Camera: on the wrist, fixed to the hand. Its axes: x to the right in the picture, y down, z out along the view.
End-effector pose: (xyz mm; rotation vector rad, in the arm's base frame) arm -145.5 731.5 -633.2 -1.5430 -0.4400 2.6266
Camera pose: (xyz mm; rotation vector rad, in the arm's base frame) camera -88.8 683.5 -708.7 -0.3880 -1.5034 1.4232
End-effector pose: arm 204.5 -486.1 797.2 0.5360 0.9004 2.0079
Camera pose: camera 104.6 -520.5 805.2 -0.2094 0.3836 0.6287
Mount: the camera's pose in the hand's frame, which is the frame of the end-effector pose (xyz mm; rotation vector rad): 26.3 71.8 -73.3 -0.4532 -0.2391 -1.5487
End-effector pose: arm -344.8 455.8 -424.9 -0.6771 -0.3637 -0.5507
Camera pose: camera -271.5 443.4 -500.4 -0.8082 -1.0058 -2.0745
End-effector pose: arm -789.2 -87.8 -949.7 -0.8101 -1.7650 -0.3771
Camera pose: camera -692.2 -72.6 -909.9 0.4468 -2.2644 -1.7651
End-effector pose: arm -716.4 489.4 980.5 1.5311 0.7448 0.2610
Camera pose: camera -718.1 568.5 1051.0 0.2585 1.3339 -0.8411
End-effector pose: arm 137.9 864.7 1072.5 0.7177 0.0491 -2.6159
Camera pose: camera 182.1 799.6 1001.5 -0.0528 -0.8864 2.0183
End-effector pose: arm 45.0 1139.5 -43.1 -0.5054 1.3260 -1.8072
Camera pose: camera 3.9 1153.9 -139.7 1.8477 -0.9046 1.8088
